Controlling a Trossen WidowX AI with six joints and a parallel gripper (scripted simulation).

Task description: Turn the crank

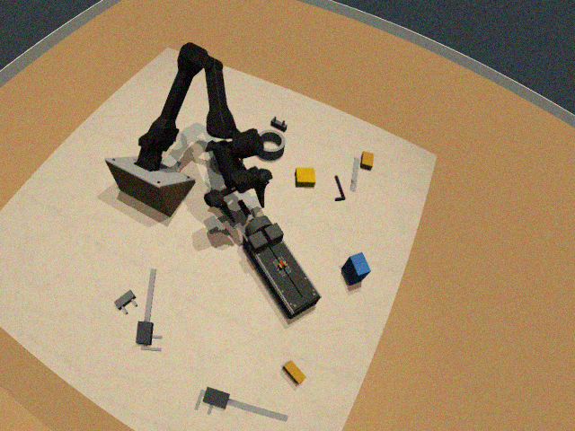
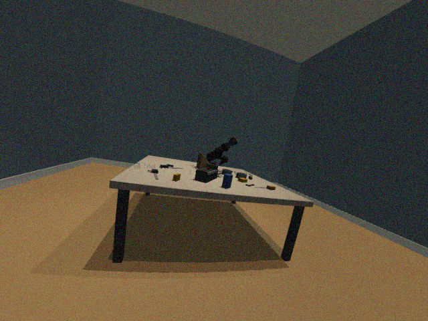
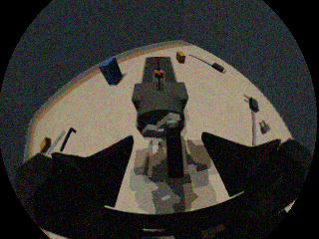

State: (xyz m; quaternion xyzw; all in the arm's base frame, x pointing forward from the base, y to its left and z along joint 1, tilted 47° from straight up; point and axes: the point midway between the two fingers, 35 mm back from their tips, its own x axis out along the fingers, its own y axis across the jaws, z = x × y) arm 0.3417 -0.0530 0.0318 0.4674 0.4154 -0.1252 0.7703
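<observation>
My gripper tip is now 2 cm past the crank handle, 1 cm to the right of it and 1 cm below it. Round my gripper tip: yellow block 9 cm ahead, 25 cm to the left, 9 cm below; red pointer 13 cm ahead, 9 cm to the right, 2 cm below; blue cube 33 cm ahead, 1 cm to the right, 6 cm below.
</observation>
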